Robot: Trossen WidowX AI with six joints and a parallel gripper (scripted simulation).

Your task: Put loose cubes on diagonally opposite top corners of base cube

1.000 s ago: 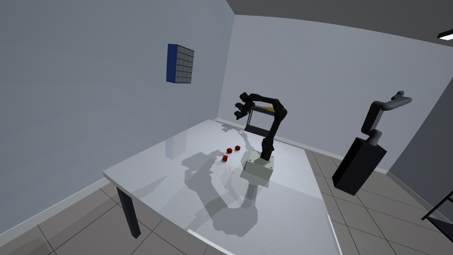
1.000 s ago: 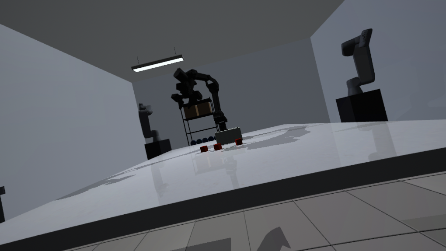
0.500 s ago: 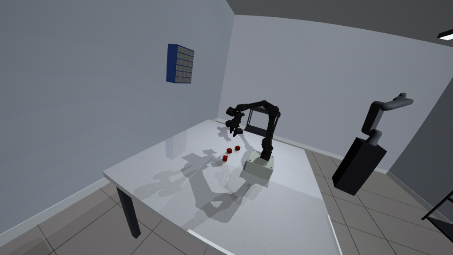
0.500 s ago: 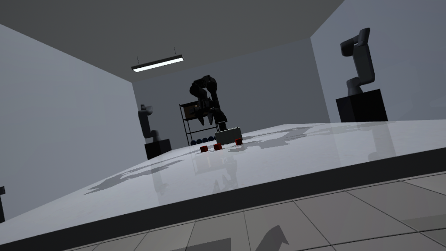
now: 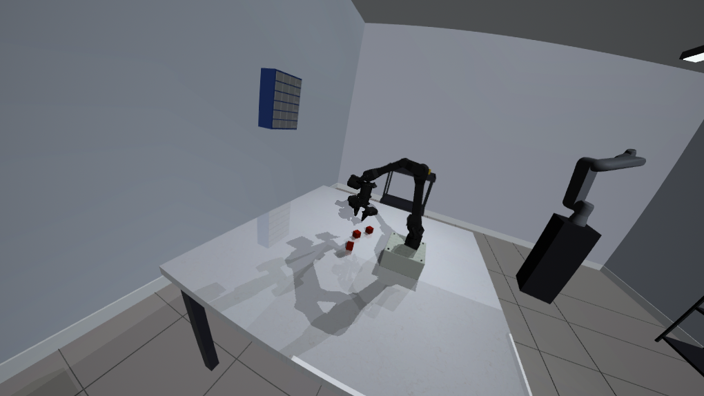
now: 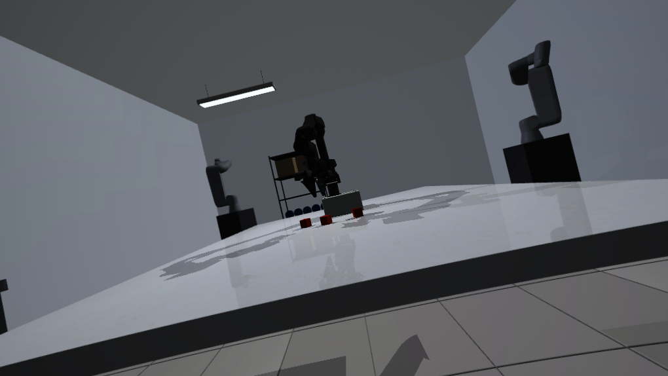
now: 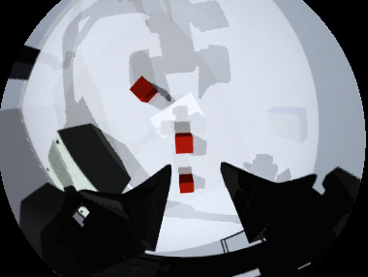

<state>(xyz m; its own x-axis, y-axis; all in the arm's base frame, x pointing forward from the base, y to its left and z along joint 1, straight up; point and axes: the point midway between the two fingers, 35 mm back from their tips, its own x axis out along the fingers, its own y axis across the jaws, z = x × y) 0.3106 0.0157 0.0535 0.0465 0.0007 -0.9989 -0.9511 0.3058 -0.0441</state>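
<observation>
The red cube lies 1 cm behind my gripper tip and 10 cm below it.
</observation>
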